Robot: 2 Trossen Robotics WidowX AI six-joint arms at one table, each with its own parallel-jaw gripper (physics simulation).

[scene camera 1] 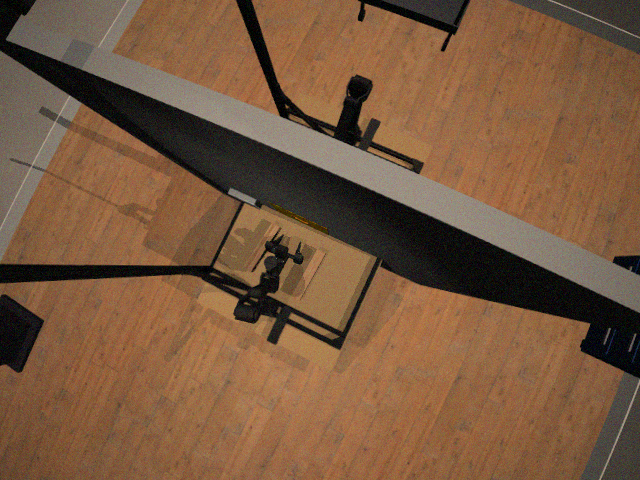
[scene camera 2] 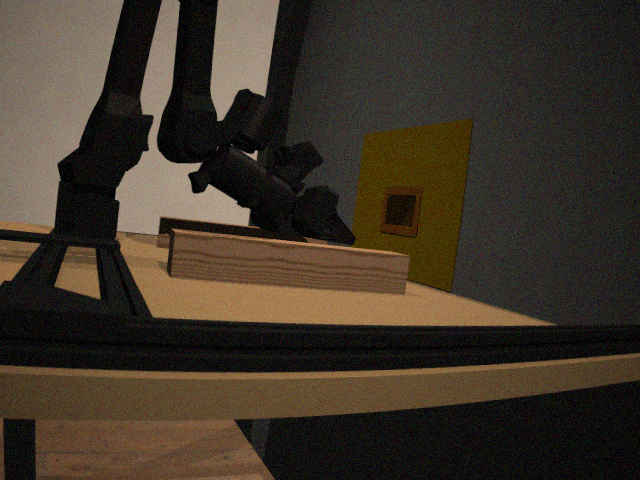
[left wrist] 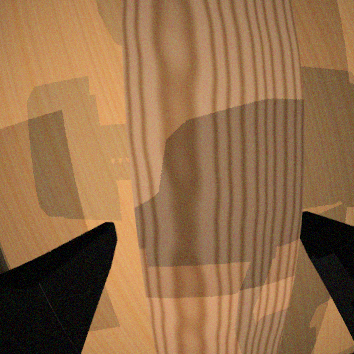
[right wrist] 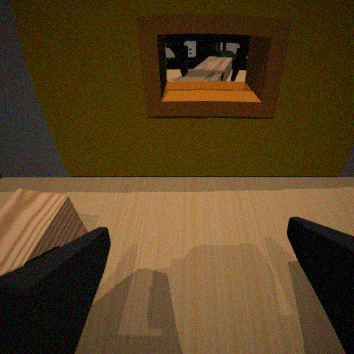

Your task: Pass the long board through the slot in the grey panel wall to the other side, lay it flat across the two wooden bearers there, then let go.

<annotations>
left gripper: left wrist; right wrist; not seen in scene camera 1 (hidden by a grey panel wall); not seen in scene camera 2 (hidden by a grey panel wall)
same spot on left gripper: [left wrist: 56, 294] = [right wrist: 234, 61]
</annotations>
